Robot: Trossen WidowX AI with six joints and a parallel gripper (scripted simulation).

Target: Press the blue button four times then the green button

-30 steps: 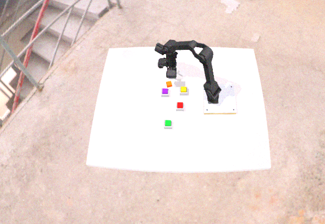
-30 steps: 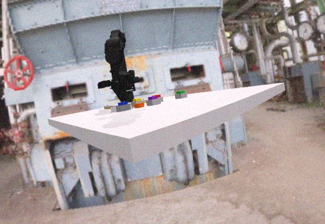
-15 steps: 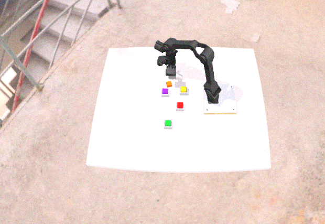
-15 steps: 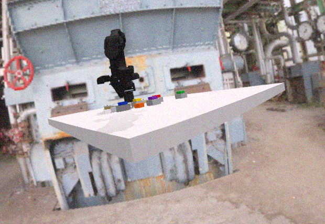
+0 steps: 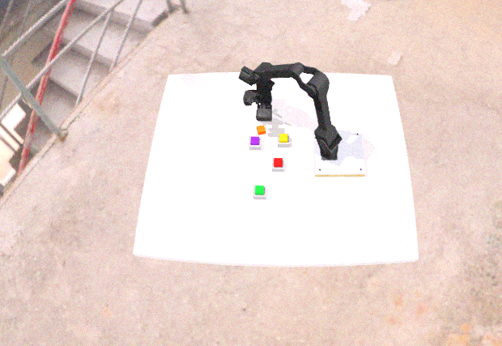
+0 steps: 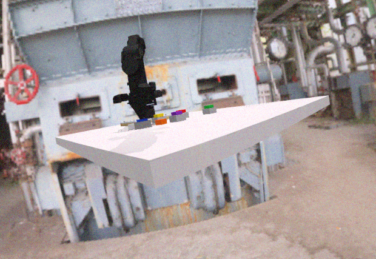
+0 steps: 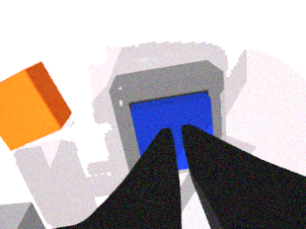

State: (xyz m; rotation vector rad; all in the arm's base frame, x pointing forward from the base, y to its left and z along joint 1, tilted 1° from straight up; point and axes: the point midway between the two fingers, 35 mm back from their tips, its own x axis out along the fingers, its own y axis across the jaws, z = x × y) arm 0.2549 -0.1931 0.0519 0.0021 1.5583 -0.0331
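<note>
Right now my gripper tip is 10 mm above the blue button. Round my gripper tip: yellow button: 70 mm behind, 130 mm to the left; then orange block: 20 mm ahead, 70 mm to the left, 20 mm below; then purple button: 40 mm ahead, 140 mm to the left.
</note>
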